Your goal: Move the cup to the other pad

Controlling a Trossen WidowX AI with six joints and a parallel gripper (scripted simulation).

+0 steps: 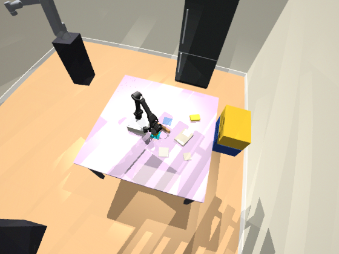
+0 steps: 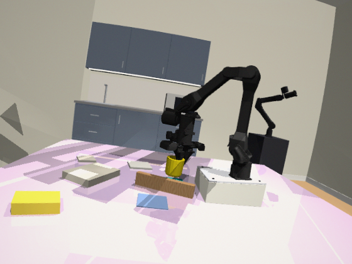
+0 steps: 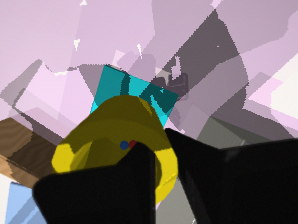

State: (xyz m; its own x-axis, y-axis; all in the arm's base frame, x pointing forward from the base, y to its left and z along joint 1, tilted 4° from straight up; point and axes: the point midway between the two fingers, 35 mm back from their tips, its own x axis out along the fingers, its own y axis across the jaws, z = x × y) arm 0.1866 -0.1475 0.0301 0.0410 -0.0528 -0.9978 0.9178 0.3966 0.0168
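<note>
My gripper tip is 110 mm to the right of the wooden block, 80 mm short of it and 50 mm above it. Round my gripper tip: light blue pad (210 mm to the left, 130 mm ahead, 70 mm below); flat white tile (170 mm to the right, 150 mm ahead, 60 mm below); yellow cup (20 mm ahead, 10 mm to the left).
</note>
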